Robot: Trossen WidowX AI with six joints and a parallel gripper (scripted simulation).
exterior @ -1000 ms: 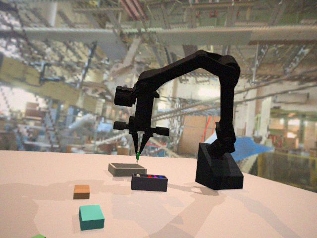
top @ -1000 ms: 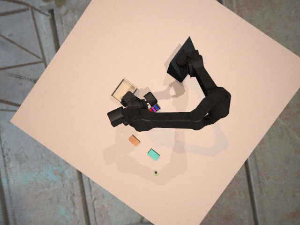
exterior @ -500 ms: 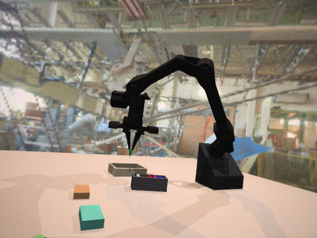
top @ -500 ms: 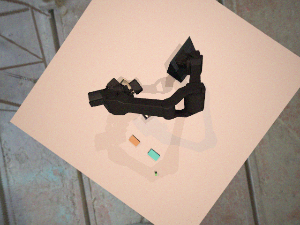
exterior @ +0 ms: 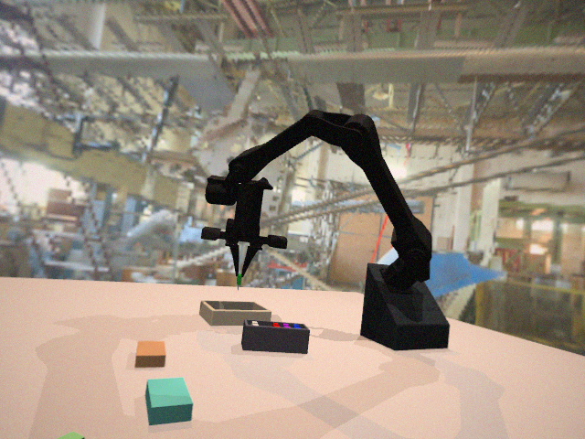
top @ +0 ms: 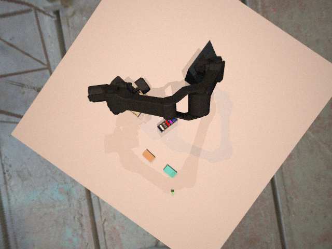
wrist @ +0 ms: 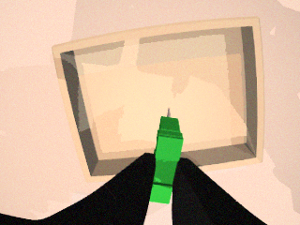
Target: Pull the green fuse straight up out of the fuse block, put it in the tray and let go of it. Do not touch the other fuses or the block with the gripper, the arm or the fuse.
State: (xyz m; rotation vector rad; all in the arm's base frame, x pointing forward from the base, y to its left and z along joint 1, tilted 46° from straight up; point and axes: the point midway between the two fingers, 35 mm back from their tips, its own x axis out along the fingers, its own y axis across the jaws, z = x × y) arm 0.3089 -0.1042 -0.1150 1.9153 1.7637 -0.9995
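Right now the beige tray is 9 cm below my gripper tip. From my gripper tip the other things lie so: green fuse: 1 cm below.
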